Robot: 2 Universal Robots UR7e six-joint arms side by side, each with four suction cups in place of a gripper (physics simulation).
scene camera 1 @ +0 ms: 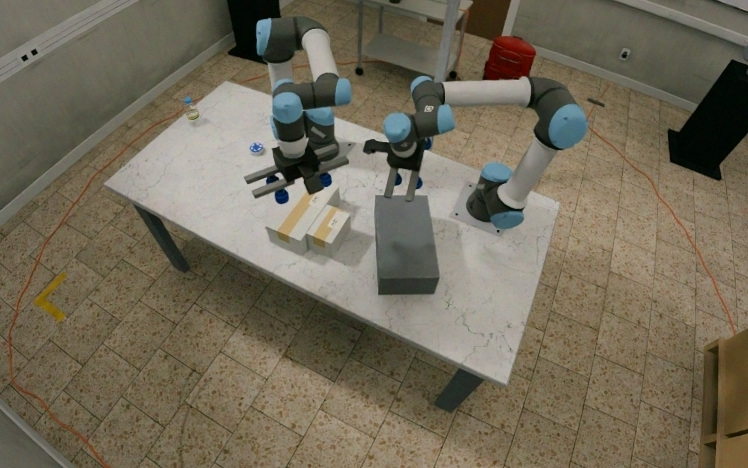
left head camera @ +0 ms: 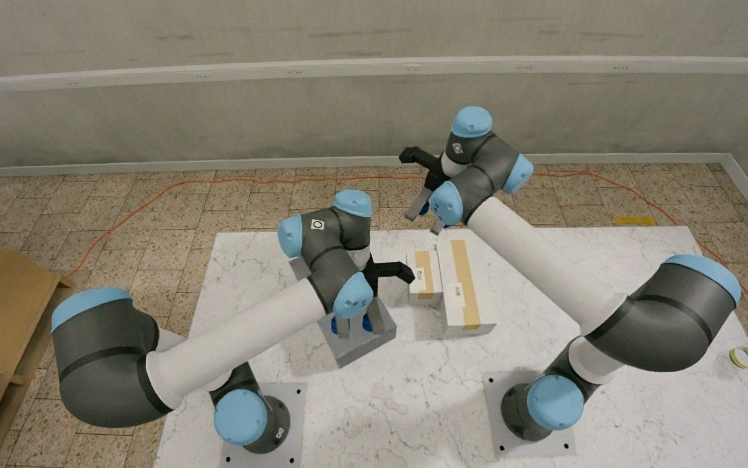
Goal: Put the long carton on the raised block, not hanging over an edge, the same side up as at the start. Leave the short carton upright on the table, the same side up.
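Frame: origin at the left arm's base, x ahead, y left, z up, level; centimetres.
Seen in the pictures: right hand, tool point: (scene camera 1: 299,184); left arm's base, link origin: (scene camera 1: 483,207) (left head camera: 264,424); right arm's base, link origin: (left head camera: 527,412).
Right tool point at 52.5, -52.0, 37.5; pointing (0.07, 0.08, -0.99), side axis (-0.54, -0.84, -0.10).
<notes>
Pixels of each thing's top centre, then the offset from my right tool point to it, as dx, dy, dz. Level surfaces: height alone.
- long carton, top centre: (left head camera: 464,279) (scene camera 1: 303,204) -11.8, -9.1, -27.4
- short carton, top centre: (left head camera: 424,271) (scene camera 1: 328,223) -8.7, +3.7, -27.4
- grey raised block, top centre: (left head camera: 339,291) (scene camera 1: 405,233) -16.4, +30.7, -25.4
- white marbled table, surface height: dz -37.4
- small bottle, top centre: (scene camera 1: 187,99) -37.6, -90.8, -22.9
- blue-and-white round item, top centre: (scene camera 1: 256,147) -35.0, -50.3, -34.6
The long carton (left head camera: 466,286) (scene camera 1: 300,219) lies flat on the table, with its tape strip and label up. The short carton (left head camera: 424,275) (scene camera 1: 329,227) stands close beside it on the table, tape and label up. The grey raised block (left head camera: 355,350) (scene camera 1: 405,242) stands apart from both cartons. My left gripper (left head camera: 353,324) (scene camera 1: 408,180) has its cups down near one end of the block, with no carton on them. My right gripper (left head camera: 430,214) (scene camera 1: 297,181) hangs above the table near the long carton, its cups empty. Its arm hides part of the cups in the left head camera.
The white marbled table (left head camera: 353,430) (scene camera 1: 474,331) carries both arm bases. A small bottle (scene camera 1: 191,113) and a blue-and-white round item (scene camera 1: 256,148) are at the table's far left in scene camera 1. A wooden shelf unit (left head camera: 27,298) stands on the floor beside the table.
</notes>
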